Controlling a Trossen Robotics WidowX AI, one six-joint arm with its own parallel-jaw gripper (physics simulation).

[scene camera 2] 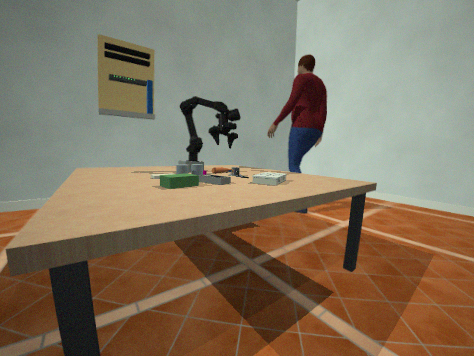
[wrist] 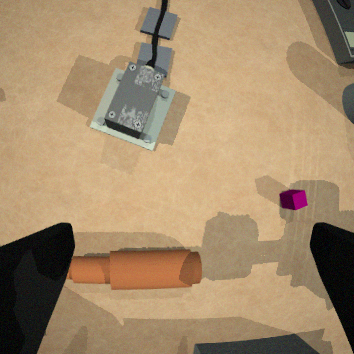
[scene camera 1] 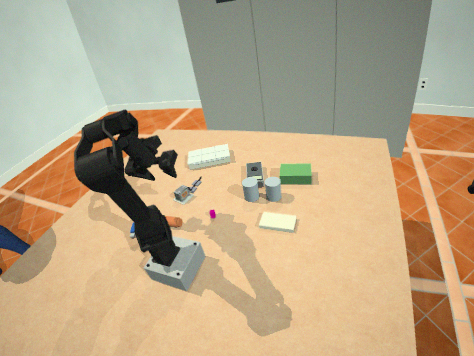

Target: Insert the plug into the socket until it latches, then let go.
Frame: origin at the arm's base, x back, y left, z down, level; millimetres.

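Seen in the pictures: gripper, fingertip midpoint: (scene camera 2: 224,146) (wrist: 195,237) (scene camera 1: 165,178); arm's base at its link origin: (scene camera 2: 193,161) (scene camera 1: 166,254).
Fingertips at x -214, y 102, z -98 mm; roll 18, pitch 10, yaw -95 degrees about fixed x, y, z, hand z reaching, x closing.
Pixels of each thing's top centre, then the offset from my fingertips to it. "spot": a spot on its surface instead.
- small blue piece with a pale end, top centre: (scene camera 1: 133,228) dx +122, dy +124, dz +150 mm
- grey screwed housing at its top centre: (wrist: 136,90) (scene camera 1: 181,188) (scene camera 2: 235,167) dx -86, dy +25, dz +118 mm
- pale green plate at a spot on its surface: (wrist: 162,117) spot: dx -76, dy -1, dz +158 mm
- orange handle at a spot on its surface: (wrist: 150,270) (scene camera 2: 219,167) spot: dx +54, dy -1, dz +129 mm
- magenta cube at its top centre: (wrist: 299,199) (scene camera 1: 211,211) dx -13, dy -136, dz +137 mm
- dark box at its top centre: (wrist: 349,10) (scene camera 1: 254,170) (scene camera 2: 214,175) dx -256, dy -215, dz +132 mm
- green block at its top centre: (scene camera 1: 295,169) (scene camera 2: 179,175) dx -274, dy -376, dz +122 mm
- white tray at its top centre: (scene camera 1: 208,153) (scene camera 2: 270,174) dx -350, dy +34, dz +127 mm
- cream slab at its top centre: (scene camera 1: 277,220) dx -27, dy -362, dz +147 mm
My gripper (scene camera 1: 164,176) (scene camera 2: 224,146) (wrist: 195,237) is open and empty, high above the table. A small blue piece with a pale end (scene camera 1: 132,230), likely the plug, lies beside the arm's lower link in the first scene view; it cannot be made out in the wrist view. A grey screwed housing (scene camera 1: 182,193) (scene camera 2: 235,171) (wrist: 131,100) stands on a pale green plate (wrist: 162,117), with a black cable (wrist: 160,25) running over grey pads. It is ahead of the fingers in the wrist view. I cannot tell for certain whether it is the socket.
An orange handle (scene camera 1: 174,221) (scene camera 2: 220,170) (wrist: 150,270) lies below the gripper. A magenta cube (scene camera 1: 212,214) (wrist: 293,199), grey cylinders (scene camera 1: 251,190) (scene camera 1: 273,190), dark box (scene camera 1: 250,174) (wrist: 337,30), green block (scene camera 1: 295,172) (scene camera 2: 179,181), white tray (scene camera 1: 209,156) and cream slab (scene camera 1: 278,221) stand around.
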